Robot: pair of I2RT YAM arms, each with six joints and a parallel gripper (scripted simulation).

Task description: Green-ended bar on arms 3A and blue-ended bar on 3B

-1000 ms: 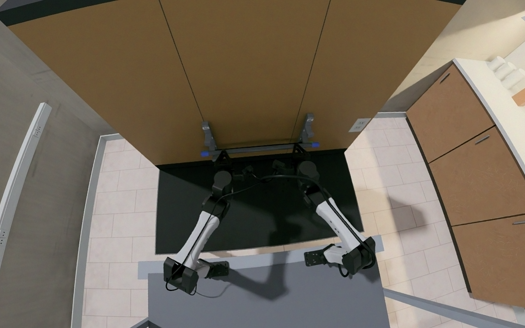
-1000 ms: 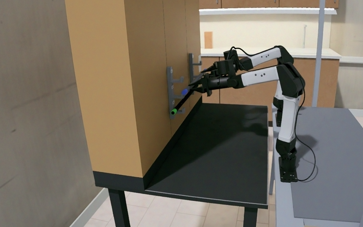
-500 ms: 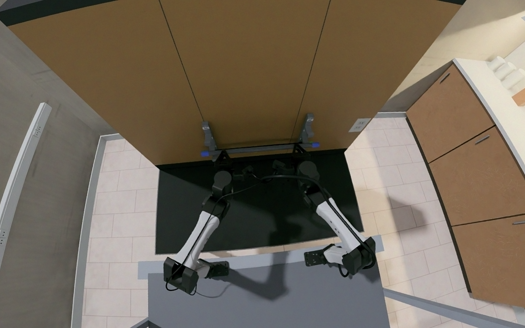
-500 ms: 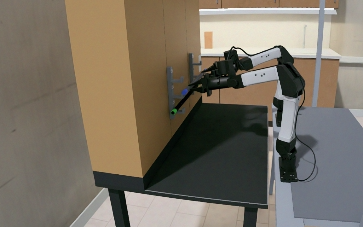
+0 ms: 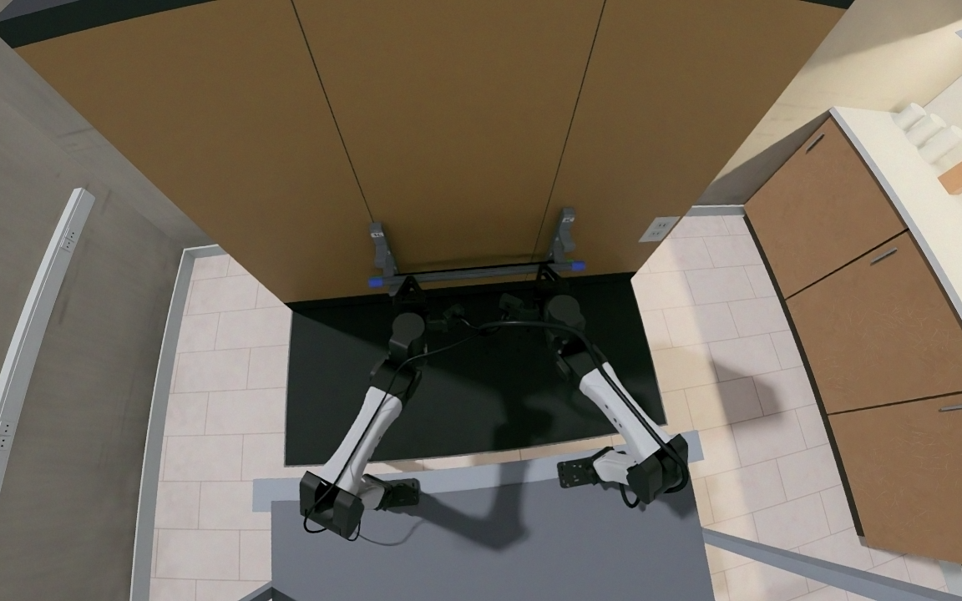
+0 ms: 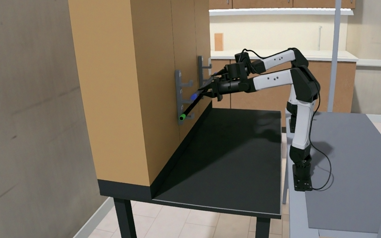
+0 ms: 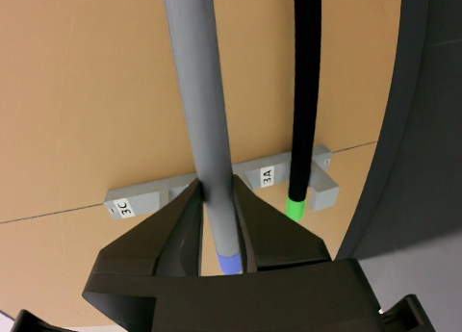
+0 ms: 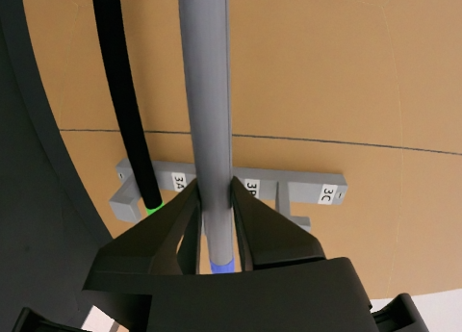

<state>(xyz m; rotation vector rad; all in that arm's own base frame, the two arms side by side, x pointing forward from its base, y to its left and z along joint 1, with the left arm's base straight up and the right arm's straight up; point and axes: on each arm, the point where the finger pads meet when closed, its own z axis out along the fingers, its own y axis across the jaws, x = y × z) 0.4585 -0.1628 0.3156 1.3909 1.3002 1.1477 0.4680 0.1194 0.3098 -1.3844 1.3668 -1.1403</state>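
Observation:
The blue-ended grey bar lies 15 cm to the left of my right hand. Also, from my right hand: green-ended black bar: 15 cm to the left, 9 cm below, 6 cm ahead; then white outlet plate: 33 cm to the right, 9 cm ahead; then brown wall panel: 20 cm ahead, 18 cm to the left, 15 cm above.

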